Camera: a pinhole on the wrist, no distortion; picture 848 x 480 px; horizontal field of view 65.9 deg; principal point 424.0 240.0 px. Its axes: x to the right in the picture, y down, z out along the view. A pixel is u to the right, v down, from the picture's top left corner.
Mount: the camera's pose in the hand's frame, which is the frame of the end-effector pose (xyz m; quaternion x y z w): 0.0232 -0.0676 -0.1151 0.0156 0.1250 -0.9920 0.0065
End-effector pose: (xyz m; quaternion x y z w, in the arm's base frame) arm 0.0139 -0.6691 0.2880 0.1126 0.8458 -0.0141 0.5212
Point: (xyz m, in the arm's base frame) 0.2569 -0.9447 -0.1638
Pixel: 160.8 293.5
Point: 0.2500 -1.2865 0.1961
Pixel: outside the picture
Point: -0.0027 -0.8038 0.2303
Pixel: 360.5 380.8
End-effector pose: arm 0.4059 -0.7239 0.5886 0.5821 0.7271 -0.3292 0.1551
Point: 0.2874 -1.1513 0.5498
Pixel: 811.7 184.3
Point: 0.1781 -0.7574 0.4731
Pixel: 206.5 361.6
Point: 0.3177 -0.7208 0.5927
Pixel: 399.4 164.9
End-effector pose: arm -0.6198 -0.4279 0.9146 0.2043 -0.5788 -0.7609 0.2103
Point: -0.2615 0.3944 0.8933
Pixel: outside the picture
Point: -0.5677 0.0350 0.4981
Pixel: outside the picture
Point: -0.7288 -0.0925 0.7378
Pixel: 568.2 369.9
